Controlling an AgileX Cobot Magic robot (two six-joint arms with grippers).
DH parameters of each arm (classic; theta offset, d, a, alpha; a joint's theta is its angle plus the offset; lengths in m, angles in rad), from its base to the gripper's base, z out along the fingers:
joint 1: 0 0.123 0 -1.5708
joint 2: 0.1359 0 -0.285 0
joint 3: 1.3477 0 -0.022 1.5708
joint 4: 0 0.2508 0 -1.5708
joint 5: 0 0 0.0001 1.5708
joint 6: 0 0.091 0 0
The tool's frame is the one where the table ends.
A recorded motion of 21 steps. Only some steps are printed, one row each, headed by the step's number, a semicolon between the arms.
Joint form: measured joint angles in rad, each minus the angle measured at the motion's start. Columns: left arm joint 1, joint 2, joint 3, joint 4, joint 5, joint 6; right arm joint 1, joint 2, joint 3, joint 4, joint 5, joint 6.
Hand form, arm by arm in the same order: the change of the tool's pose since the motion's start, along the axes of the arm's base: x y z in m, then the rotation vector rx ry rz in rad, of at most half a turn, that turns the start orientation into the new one. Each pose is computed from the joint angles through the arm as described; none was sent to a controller.
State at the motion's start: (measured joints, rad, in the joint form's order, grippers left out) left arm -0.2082 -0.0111 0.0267 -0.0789 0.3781 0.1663; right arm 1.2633 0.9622 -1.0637 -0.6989 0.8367 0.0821
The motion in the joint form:
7: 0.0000 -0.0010 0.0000 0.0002 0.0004 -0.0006; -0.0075 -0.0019 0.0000 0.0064 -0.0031 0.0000
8: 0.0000 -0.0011 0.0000 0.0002 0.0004 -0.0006; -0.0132 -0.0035 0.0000 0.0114 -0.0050 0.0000
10: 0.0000 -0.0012 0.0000 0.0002 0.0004 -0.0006; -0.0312 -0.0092 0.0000 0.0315 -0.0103 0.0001
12: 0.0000 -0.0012 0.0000 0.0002 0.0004 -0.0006; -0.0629 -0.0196 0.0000 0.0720 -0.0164 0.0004
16: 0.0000 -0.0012 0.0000 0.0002 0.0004 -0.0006; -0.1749 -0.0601 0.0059 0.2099 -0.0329 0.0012
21: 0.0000 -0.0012 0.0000 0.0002 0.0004 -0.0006; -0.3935 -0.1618 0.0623 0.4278 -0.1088 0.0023
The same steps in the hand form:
7: -0.0001 0.0000 0.0000 -0.0005 -0.0005 0.0002; 0.0007 -0.0009 0.0003 0.0059 0.0043 -0.0043
8: -0.0001 0.0000 0.0000 -0.0005 -0.0006 0.0002; 0.0012 -0.0016 0.0004 0.0103 0.0078 -0.0079
10: -0.0001 0.0000 0.0000 -0.0005 -0.0007 0.0002; 0.0024 -0.0041 0.0010 0.0258 0.0227 -0.0188
12: -0.0001 0.0000 0.0000 -0.0005 -0.0007 0.0002; 0.0043 -0.0086 0.0016 0.0538 0.0541 -0.0389
16: -0.0001 0.0000 0.0000 -0.0005 -0.0007 0.0002; 0.0089 -0.0253 0.0032 0.1533 0.1551 -0.1118
21: -0.0001 0.0000 0.0000 -0.0005 -0.0007 0.0002; 0.0106 -0.0585 0.0022 0.3679 0.2610 -0.2371

